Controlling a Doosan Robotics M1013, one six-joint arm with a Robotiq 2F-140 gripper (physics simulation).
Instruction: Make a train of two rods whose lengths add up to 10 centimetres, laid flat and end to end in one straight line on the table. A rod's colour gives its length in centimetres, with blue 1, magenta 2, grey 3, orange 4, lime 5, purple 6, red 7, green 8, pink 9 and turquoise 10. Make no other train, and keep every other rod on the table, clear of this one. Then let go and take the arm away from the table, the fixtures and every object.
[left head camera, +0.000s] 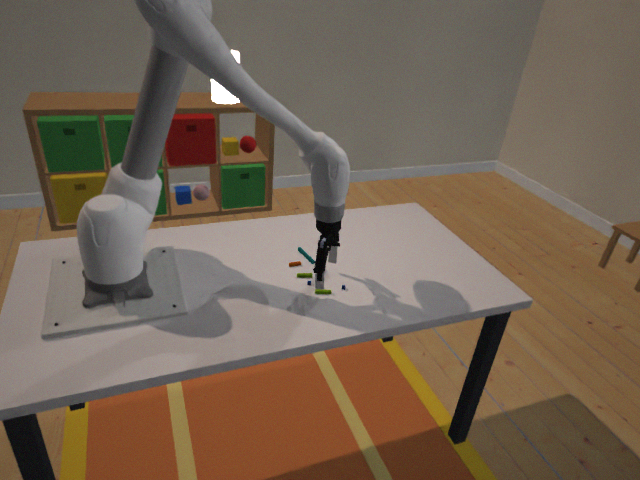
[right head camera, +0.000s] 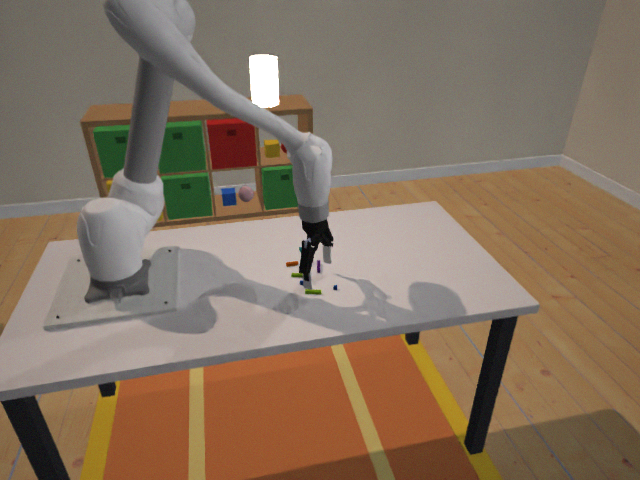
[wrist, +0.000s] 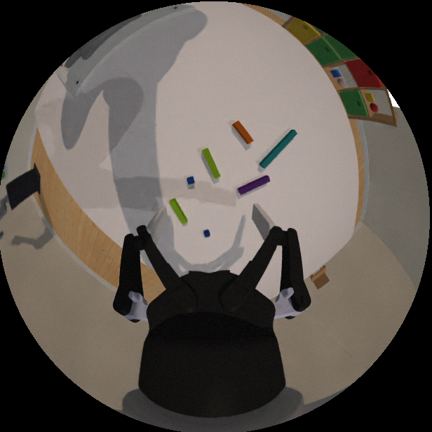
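Seen in the pictures: gripper, fingertip midpoint: (left head camera: 326, 274) (right head camera: 318, 274); arm's base at its link origin: (left head camera: 117, 284) (right head camera: 120, 281).
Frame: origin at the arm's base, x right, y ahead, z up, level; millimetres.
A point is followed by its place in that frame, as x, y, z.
Note:
My gripper (left head camera: 326, 269) {151, 611, 15} (right head camera: 317, 268) {151, 611, 15} (wrist: 209, 212) is open and empty above the table, over the rods. One lime rod (left head camera: 304, 275) {102, 557, -9} (right head camera: 297, 274) {101, 553, -7} (wrist: 211, 163) and another lime rod (left head camera: 323, 291) {203, 581, -8} (right head camera: 313, 291) {203, 581, -8} (wrist: 178, 211) lie flat and apart, roughly parallel. A blue rod (left head camera: 309, 282) {145, 557, -8} (right head camera: 301, 282) {145, 556, -8} (wrist: 190, 180) lies between them; a second blue rod (left head camera: 343, 287) {200, 651, -9} (right head camera: 335, 287) {199, 654, -9} (wrist: 206, 233) lies on its own. The orange rod (left head camera: 294, 264) {32, 548, -10} (right head camera: 292, 264) {32, 551, -11} (wrist: 243, 132), turquoise rod (left head camera: 306, 255) {-8, 607, -8} (right head camera: 300, 249) {-52, 599, -9} (wrist: 278, 149) and purple rod (right head camera: 318, 266) {73, 632, -7} (wrist: 254, 185) lie apart. The left head view does not show the purple rod.
The arm's base plate (left head camera: 62, 310) {81, -141, 0} (right head camera: 67, 310) {111, -133, -1} is fixed at the left end of the white table (left head camera: 232, 330) {283, 273, -16} (right head camera: 232, 325) {286, 321, -16}. A shelf unit (left head camera: 82, 102) (right head camera: 191, 108) stands behind the table, by the wall. The arm's shadow crosses the table beside the rods.

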